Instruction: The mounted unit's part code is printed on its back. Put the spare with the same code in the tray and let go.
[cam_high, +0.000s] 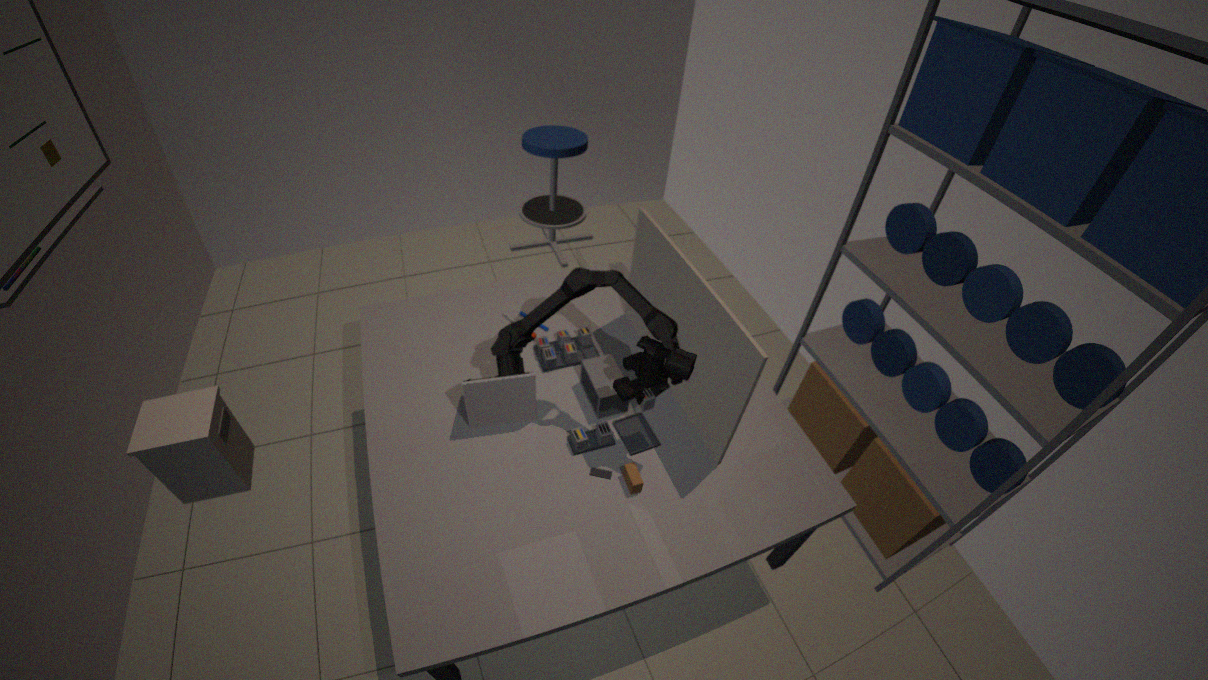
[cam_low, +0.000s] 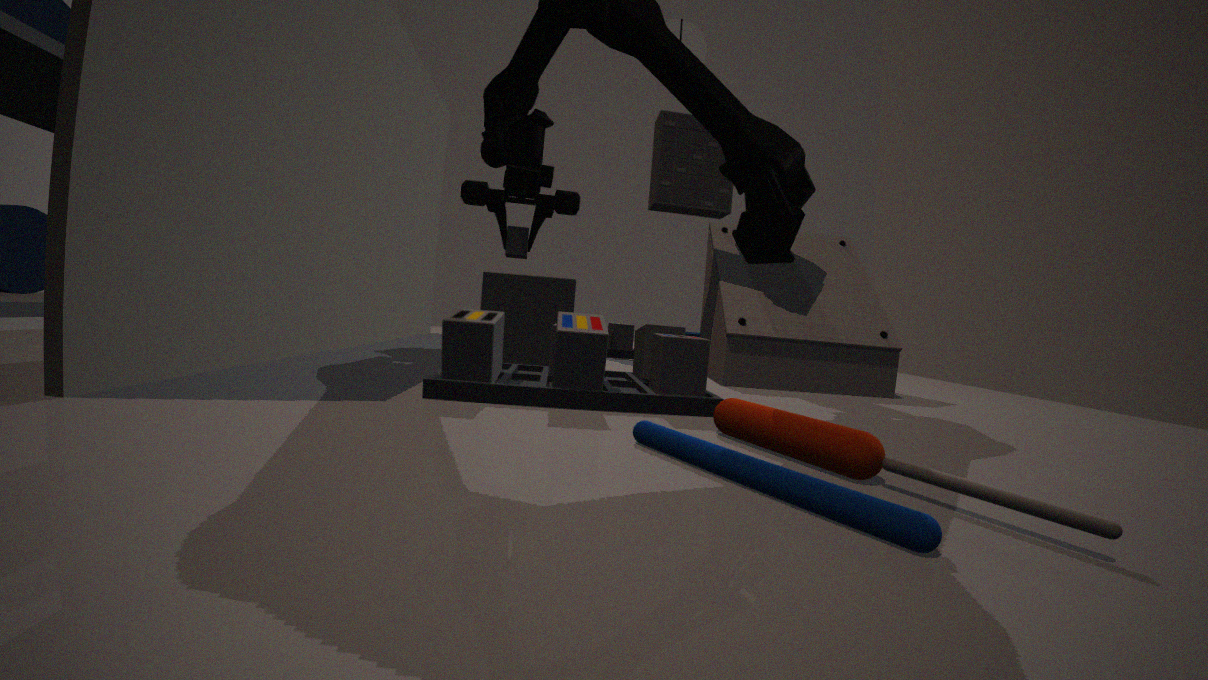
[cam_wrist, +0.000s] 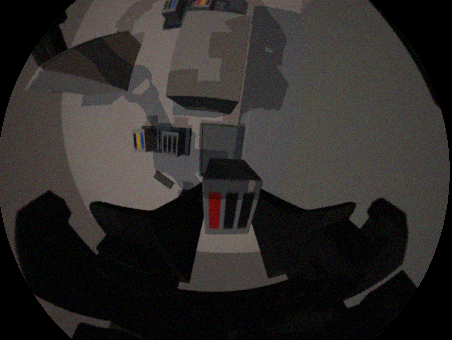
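My gripper tip is 150 mm above the tray. Also, from my gripper tip: grey spare: 20 mm above; then mounted unit: 180 mm to the left, 110 mm below, 40 mm behind; then upright board: 190 mm ahead, 170 mm to the left, 70 mm above.
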